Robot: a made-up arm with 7 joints. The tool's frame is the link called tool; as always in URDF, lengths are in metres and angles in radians. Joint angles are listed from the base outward. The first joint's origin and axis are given. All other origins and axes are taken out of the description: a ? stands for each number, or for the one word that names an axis. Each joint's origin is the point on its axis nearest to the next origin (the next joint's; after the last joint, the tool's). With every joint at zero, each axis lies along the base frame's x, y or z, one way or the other. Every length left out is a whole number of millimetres.
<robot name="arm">
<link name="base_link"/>
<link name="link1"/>
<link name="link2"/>
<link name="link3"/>
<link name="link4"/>
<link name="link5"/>
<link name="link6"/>
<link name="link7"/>
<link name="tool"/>
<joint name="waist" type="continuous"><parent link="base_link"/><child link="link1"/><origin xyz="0 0 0.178"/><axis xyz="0 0 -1"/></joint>
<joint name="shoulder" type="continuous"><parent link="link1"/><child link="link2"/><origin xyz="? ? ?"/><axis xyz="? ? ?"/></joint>
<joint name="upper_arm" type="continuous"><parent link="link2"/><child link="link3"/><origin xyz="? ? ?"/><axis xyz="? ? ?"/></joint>
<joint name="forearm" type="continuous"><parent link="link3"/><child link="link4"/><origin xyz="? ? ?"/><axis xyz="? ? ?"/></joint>
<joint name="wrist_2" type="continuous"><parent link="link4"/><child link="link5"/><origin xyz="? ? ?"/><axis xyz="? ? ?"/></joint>
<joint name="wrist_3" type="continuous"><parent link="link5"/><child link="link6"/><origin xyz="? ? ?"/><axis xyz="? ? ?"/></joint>
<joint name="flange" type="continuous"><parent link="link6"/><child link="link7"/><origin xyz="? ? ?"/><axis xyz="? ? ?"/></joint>
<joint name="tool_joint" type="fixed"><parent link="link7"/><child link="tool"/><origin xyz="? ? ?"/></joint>
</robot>
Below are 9 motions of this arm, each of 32 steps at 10 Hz.
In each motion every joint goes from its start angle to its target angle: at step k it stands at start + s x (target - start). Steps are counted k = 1, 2, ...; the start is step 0. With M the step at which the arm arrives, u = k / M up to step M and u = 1 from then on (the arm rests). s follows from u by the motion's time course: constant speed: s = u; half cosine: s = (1 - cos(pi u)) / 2; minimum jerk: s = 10 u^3 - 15 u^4 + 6 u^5.
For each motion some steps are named. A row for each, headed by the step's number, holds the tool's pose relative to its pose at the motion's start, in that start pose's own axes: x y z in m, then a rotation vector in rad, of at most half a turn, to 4 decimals.
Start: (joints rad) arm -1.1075 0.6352 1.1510 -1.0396 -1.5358 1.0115 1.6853
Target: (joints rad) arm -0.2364 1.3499 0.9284 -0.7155 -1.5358 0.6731 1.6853
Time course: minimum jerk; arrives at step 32
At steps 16, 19, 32:
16: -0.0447 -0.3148 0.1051 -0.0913 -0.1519 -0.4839
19: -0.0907 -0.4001 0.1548 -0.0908 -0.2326 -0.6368
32: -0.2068 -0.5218 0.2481 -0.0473 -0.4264 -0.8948

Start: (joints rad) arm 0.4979 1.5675 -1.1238 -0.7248 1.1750 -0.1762 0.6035
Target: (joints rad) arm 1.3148 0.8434 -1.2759 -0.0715 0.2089 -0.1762 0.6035
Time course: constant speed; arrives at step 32
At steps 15, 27, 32:
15: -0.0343 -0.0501 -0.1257 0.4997 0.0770 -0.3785
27: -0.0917 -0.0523 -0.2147 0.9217 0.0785 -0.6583
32: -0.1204 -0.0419 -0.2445 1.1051 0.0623 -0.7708

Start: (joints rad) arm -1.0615 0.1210 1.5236 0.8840 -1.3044 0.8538 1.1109
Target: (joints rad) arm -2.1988 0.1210 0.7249 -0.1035 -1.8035 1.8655 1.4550
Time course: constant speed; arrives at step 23
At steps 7, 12, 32:
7: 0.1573 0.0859 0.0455 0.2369 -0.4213 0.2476
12: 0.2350 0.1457 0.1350 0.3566 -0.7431 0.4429
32: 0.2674 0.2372 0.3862 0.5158 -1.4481 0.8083

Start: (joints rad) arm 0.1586 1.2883 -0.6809 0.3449 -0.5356 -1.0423 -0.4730
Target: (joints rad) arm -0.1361 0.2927 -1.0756 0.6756 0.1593 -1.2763 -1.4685
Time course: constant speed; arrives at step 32
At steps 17, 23, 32:
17: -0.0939 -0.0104 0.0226 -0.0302 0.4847 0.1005
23: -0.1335 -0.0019 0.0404 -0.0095 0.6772 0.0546
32: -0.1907 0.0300 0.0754 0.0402 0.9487 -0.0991

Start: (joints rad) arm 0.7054 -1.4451 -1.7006 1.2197 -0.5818 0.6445 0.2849
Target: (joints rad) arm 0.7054 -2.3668 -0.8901 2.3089 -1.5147 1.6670 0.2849
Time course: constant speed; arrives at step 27
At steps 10, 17, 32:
10: -0.1763 0.1032 -0.0215 -0.0152 0.3516 0.1907
17: -0.3325 0.2185 -0.0382 0.0524 0.7005 0.2937
32: -0.5310 0.4622 0.0289 0.3718 1.2124 0.4987

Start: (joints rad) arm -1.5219 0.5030 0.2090 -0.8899 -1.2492 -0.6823 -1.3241
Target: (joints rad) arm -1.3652 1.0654 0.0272 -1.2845 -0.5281 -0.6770 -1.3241
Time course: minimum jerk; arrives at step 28
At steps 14, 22, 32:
14: 0.0282 -0.0363 0.0879 -0.4192 -0.1603 0.1092
22: 0.0230 -0.0652 0.1653 -0.7987 -0.2868 0.0546
32: 0.0192 -0.0692 0.1772 -0.8588 -0.3044 0.0326

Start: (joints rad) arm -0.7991 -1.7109 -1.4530 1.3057 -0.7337 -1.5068 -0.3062
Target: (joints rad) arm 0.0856 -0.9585 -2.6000 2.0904 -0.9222 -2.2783 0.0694
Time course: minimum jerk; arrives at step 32
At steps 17, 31, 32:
17: -0.5020 -0.3360 -0.0862 0.1307 0.0319 -1.3167
31: -0.9269 -0.0445 -0.0762 0.0622 0.2957 -2.3944
32: -0.9270 -0.0441 -0.0761 0.0622 0.2960 -2.3951

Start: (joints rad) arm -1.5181 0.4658 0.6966 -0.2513 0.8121 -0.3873 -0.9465
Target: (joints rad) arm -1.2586 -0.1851 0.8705 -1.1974 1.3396 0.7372 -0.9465
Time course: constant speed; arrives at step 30
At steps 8, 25, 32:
8: -0.0484 -0.0891 0.0632 -0.3201 0.0875 -0.3772
25: -0.2719 -0.1000 0.2261 -0.7207 -0.0192 -1.3428
32: -0.3481 -0.0522 0.2375 -0.7403 -0.1151 -1.6439

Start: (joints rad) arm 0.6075 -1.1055 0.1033 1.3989 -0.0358 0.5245 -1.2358
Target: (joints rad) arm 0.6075 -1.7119 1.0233 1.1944 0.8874 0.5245 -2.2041
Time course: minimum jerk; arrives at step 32
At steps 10, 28, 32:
10: -0.0354 0.0185 0.1024 -0.1217 -0.1614 -0.1181
28: -0.0906 0.4777 0.3844 -0.8509 -0.6586 -0.0957
32: -0.0880 0.4907 0.3837 -0.8669 -0.6613 -0.0865

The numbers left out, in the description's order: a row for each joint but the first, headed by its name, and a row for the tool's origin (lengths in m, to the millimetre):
shoulder: xyz 0.198 0.032 0, axis 1 0 0
upper_arm: xyz 0 -0.06 0.065, axis 0 -1 0
forearm: xyz 0.319 0 -0.054, axis 0 0 1
wrist_2: xyz -0.138 -0.141 0, axis -1 0 0
wrist_3: xyz 0 0.066 -0.099, axis 0 1 0
flange: xyz 0.24 0 -0.003, axis -1 0 0
tool: xyz 0 -0.059 -0.089

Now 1 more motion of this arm.
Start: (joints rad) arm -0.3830 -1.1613 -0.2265 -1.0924 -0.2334 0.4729 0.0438
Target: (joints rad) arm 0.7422 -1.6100 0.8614 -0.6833 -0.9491 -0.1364 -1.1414
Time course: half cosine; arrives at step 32
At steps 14, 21, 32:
14: 0.1297 0.0769 0.0775 0.6322 -0.3480 0.2140
21: 0.1477 0.1265 0.1231 1.0800 -0.4423 0.5660
32: 0.1071 0.1463 0.1266 1.4367 -0.3167 0.8559

